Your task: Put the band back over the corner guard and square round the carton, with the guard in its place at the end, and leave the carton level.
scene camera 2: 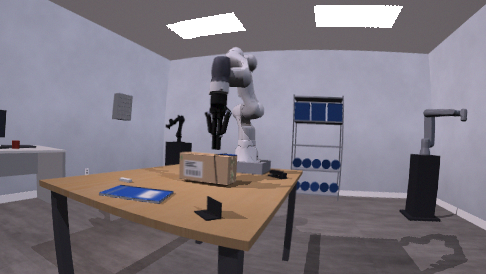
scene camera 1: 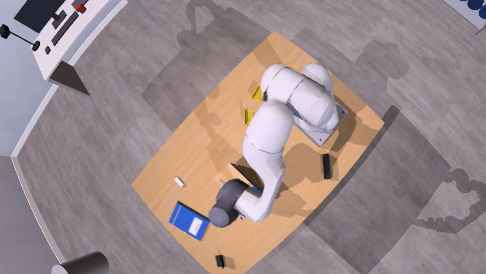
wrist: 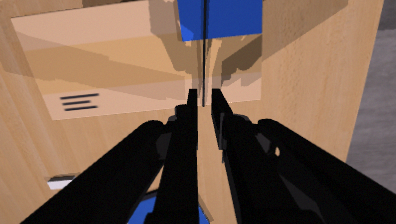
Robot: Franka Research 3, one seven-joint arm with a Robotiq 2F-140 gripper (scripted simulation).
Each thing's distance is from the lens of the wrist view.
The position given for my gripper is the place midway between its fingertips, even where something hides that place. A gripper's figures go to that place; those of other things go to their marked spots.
my gripper (wrist: 204,101): 17 cm
brown carton (wrist: 85,65): 23 cm
